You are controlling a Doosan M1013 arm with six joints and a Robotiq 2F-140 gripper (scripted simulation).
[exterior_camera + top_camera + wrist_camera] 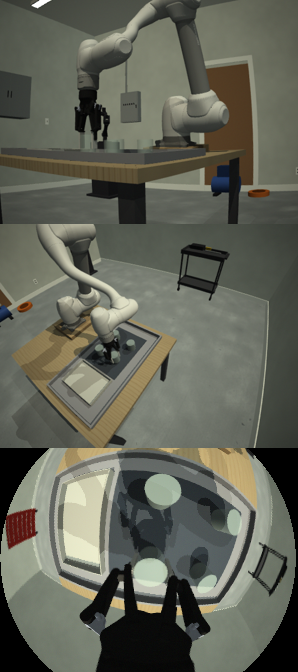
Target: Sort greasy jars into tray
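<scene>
Now: the cream tray 8 cm behind my hand, 23 cm to the right of it and 6 cm below it. Round my hand: dark drying mat (6 cm behind, 9 cm to the left, 6 cm below); grey steel table top (6 cm behind, 2 cm to the right, 7 cm below).
</scene>
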